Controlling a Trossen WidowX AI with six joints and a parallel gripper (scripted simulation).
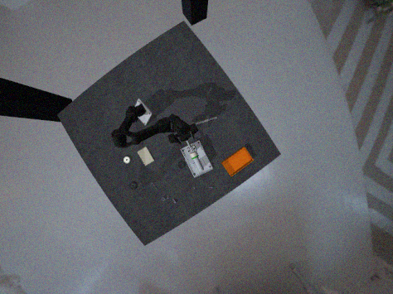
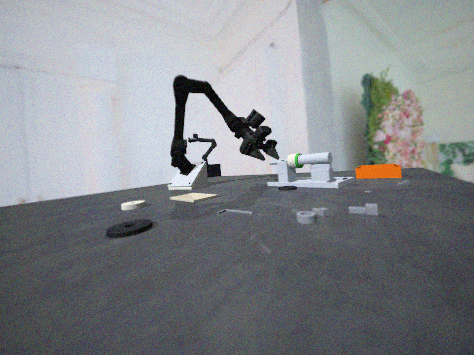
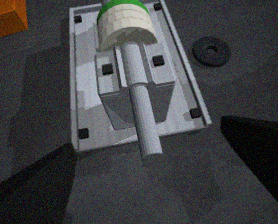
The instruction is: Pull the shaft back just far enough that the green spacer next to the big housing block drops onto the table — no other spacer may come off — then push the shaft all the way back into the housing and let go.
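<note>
The grey shaft is 80 mm ahead of my gripper tip, 10 mm to the right of it and 10 mm below it. Also, from my gripper tip: cream spacer: 90 mm ahead, 10 mm to the right, 10 mm below; cream tile: 330 mm to the right, 90 mm below, 70 mm behind; green spacer: 110 mm ahead, 10 mm to the right, 10 mm below.
</note>
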